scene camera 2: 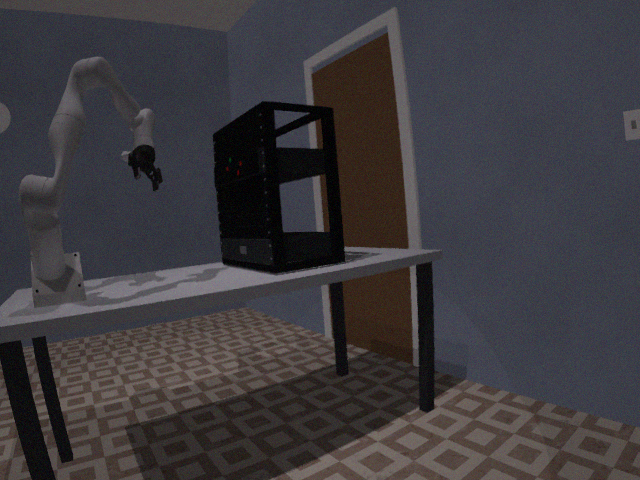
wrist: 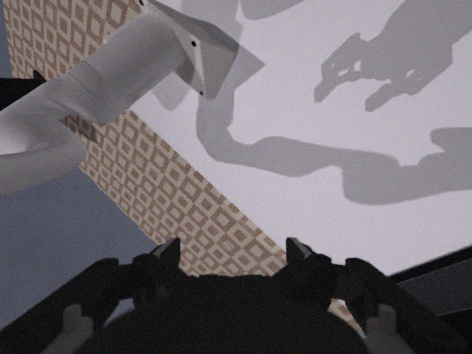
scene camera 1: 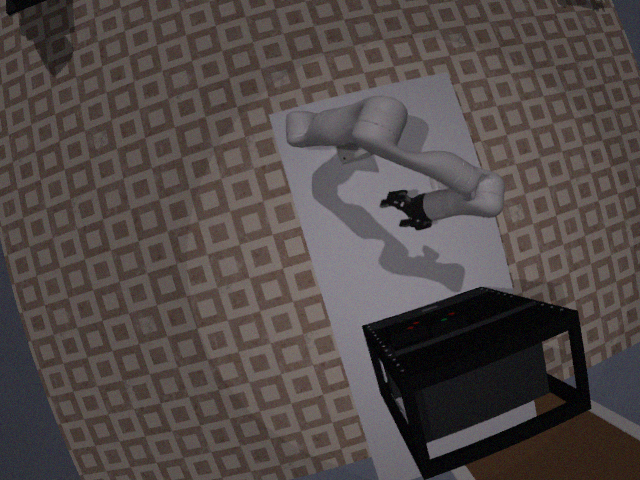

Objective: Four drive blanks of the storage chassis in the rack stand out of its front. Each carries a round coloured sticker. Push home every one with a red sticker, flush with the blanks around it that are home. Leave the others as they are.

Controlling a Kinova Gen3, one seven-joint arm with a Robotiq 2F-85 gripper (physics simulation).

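Note:
The black rack (scene camera 1: 580, 356) (scene camera 2: 273, 217) stands on the table. The storage chassis (scene camera 1: 430, 324) (scene camera 2: 234, 166) is in its upper part. Its front shows three red stickers (scene camera 1: 409, 327) (scene camera 1: 416, 322) (scene camera 1: 451, 313) and one green sticker (scene camera 1: 443, 319). In scene camera 2 the green sticker (scene camera 2: 230, 160) is upper left, with the red stickers (scene camera 2: 226, 168) (scene camera 2: 240, 163) (scene camera 2: 238, 172) below and to its right. The dark blanks' edges, and how far each stands out, cannot be told. My gripper (scene camera 1: 392, 213) (scene camera 2: 146, 181) (wrist: 233, 249) is open and empty, above the table, well apart from the rack's front.
The white table (scene camera 1: 341, 289) (scene camera 2: 180, 289) (wrist: 280, 215) bears the arm's base (scene camera 2: 59, 286) and the rack. A grey panel (scene camera 2: 253, 250) with a light label fills the rack's bottom. A brown door (scene camera 2: 361, 155) is behind the rack. The arm's shadow lies on the table.

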